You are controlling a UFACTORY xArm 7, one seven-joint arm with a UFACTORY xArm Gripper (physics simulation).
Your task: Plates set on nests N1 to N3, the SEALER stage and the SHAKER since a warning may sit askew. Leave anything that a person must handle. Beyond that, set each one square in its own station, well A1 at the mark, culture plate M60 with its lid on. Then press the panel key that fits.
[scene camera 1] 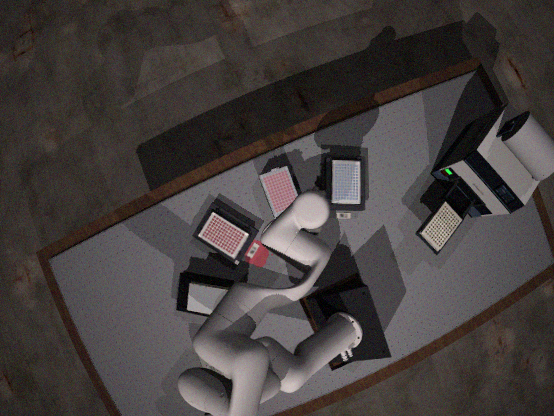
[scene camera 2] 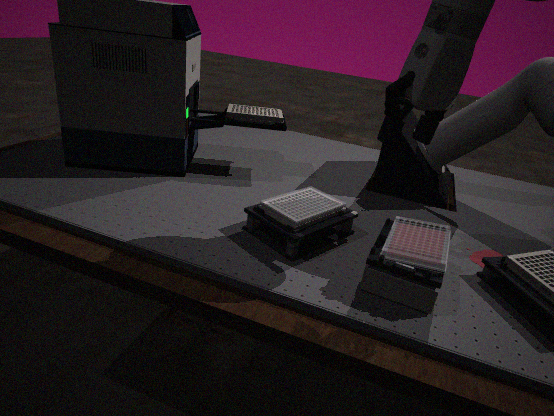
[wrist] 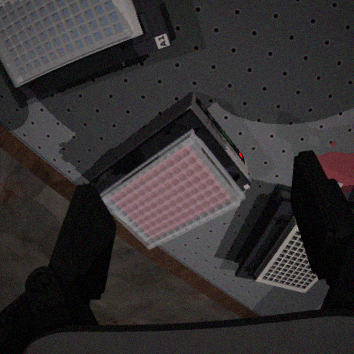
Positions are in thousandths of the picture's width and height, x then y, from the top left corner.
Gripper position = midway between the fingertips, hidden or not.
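I see my gripper (scene camera 2: 728,343), and my gripper is open and holds nothing. The wrist view has my gripper (wrist: 549,541) too. There is a cream plate (scene camera 1: 804,530); in the wrist view the cream plate is out of frame. I also see a lidded white plate (scene camera 1: 367,718). In scene camera 2 the lidded white plate is out of frame. A dark instrument (scene camera 2: 302,254) is here too, and so is a shaker station (scene camera 2: 754,694). I find the shaker station in the wrist view (wrist: 535,318) as well.
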